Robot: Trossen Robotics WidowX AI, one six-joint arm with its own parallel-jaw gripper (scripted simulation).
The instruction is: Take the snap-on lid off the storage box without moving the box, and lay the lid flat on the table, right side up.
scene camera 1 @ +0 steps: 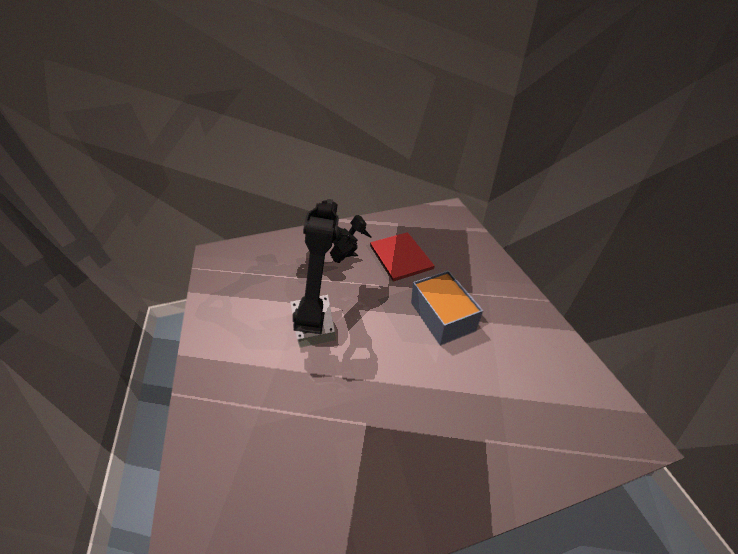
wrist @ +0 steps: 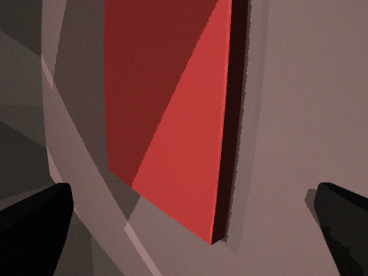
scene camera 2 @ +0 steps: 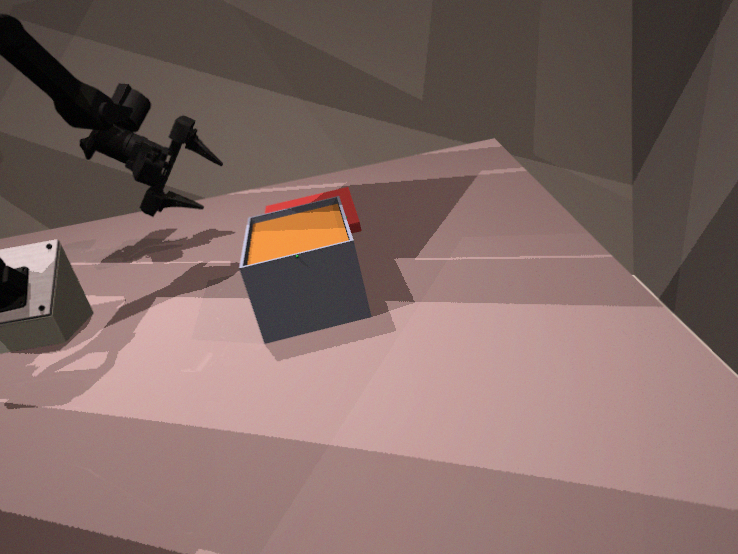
Labels:
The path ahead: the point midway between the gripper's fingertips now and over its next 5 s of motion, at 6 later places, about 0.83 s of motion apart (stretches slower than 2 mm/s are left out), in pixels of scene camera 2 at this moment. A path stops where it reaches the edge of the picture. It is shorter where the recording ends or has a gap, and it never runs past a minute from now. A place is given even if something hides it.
My gripper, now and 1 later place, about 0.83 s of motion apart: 212, 186; 203, 173

